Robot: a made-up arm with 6 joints.
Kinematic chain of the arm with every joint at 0, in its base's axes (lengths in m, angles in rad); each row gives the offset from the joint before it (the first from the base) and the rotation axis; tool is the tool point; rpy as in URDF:
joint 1: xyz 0 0 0.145 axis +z
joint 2: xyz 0 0 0 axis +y
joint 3: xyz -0.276 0 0.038 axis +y
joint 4: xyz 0.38 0 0.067 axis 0.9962 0 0.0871
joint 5: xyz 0 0 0 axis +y
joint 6: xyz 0.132 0 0.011 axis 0.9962 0 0.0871
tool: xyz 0 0 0 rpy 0 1.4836 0
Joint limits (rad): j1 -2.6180..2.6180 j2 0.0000..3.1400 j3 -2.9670..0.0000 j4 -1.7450..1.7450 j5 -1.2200..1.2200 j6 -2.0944..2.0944
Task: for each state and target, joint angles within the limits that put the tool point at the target. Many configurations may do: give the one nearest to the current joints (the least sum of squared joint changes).
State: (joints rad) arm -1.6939 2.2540 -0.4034 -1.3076 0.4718 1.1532
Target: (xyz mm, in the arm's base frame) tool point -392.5 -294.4 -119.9
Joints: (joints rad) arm -2.3775 2.3726 -1.2130 -1.4270 0.4630 1.1532
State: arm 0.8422 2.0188 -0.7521 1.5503 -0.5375 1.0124
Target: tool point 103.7 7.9 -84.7
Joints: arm 0.9931 1.8454 -0.0479 1.7377 -0.6883 1.0124
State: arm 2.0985 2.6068 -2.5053 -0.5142 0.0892 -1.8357
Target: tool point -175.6 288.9 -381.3
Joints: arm 2.1806 3.0842 -1.5635 -0.4588 0.3714 -1.8357
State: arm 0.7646 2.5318 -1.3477 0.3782 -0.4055 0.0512
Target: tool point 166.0 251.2 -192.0
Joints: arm 1.0271 2.3349 -0.7109 0.3677 -0.2611 0.0512
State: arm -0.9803 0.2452 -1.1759 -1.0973 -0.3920 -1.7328
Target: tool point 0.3 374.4 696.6
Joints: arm -1.4207 0.0677 -1.6187 -1.0793 -0.5070 -1.7328
